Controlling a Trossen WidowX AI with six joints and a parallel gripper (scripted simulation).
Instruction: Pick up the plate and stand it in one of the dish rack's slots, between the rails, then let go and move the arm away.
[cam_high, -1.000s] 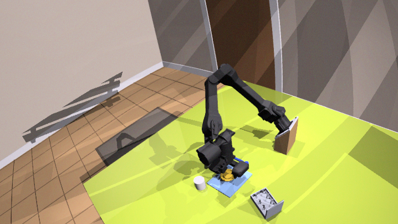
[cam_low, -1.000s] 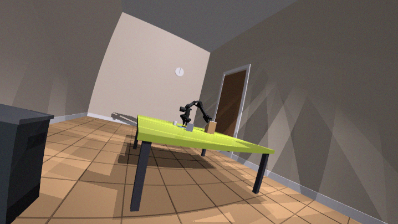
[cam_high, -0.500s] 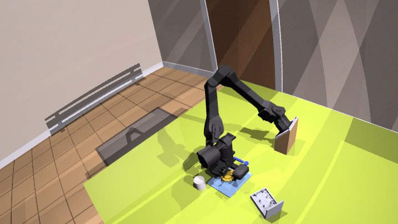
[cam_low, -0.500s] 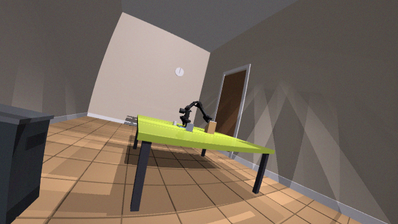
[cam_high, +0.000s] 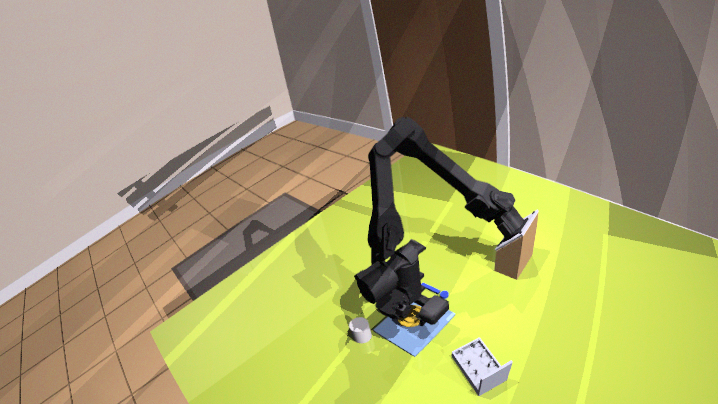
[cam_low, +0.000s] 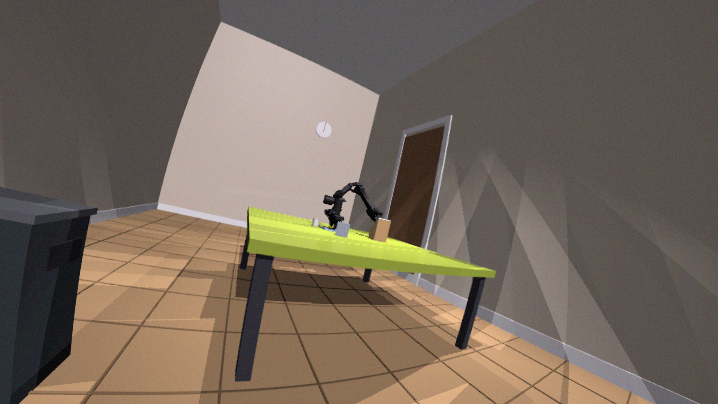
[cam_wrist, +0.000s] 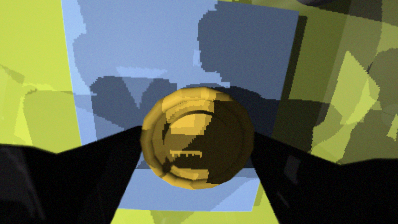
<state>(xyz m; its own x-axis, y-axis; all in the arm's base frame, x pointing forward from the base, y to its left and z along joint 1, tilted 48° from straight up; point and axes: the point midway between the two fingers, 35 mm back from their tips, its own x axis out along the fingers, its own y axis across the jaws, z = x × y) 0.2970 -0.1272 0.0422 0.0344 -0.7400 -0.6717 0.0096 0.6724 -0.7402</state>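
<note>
The light blue mat lies 10 mm to the left of my gripper tip. From my gripper tip the other things lie so: yellow plate (10 mm above); then white cup (110 mm ahead, 60 mm to the right, 20 mm above); then grey dish rack (220 mm to the left, 30 mm ahead, 20 mm above).
</note>
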